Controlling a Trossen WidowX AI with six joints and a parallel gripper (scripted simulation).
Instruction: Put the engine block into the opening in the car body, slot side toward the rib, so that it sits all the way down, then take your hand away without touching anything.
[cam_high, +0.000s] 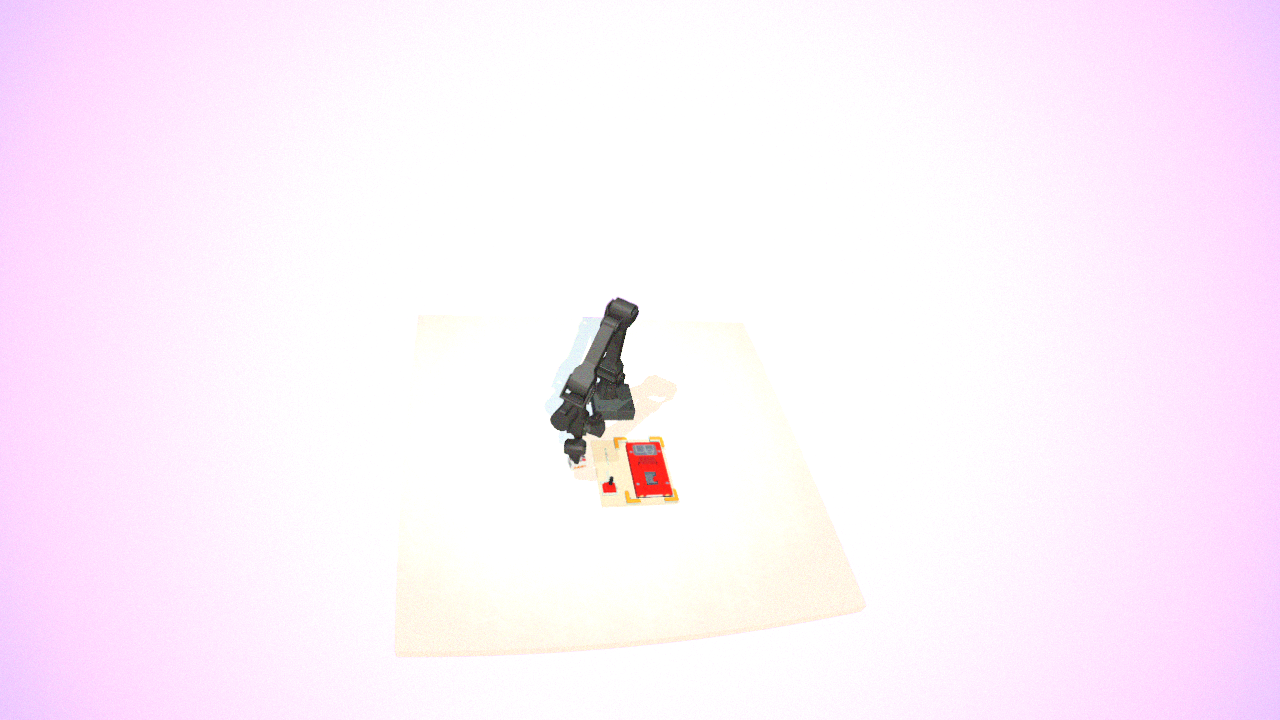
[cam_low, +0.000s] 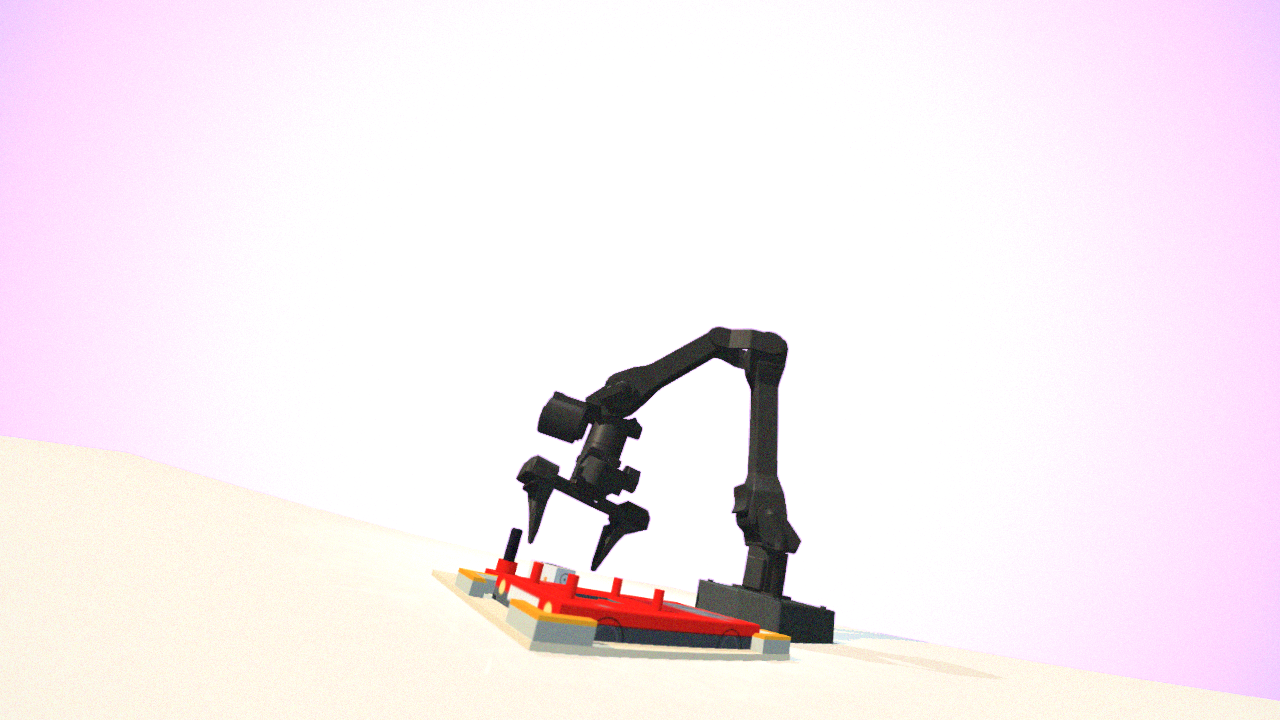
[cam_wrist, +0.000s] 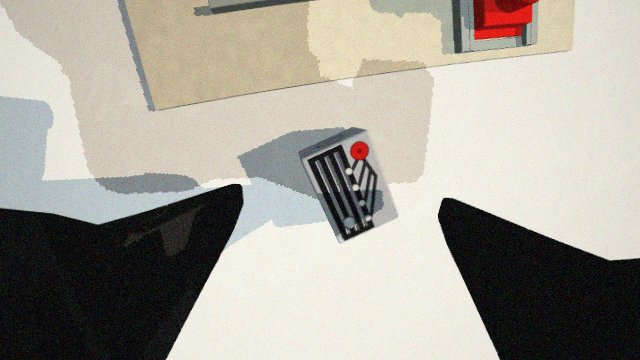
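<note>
My gripper tip is now 3 cm above the engine block. Round my gripper tip: black peg (12 cm ahead, 6 cm to the left, 1 cm below); beige base plate (17 cm to the left, 8 cm ahead, 3 cm below).
</note>
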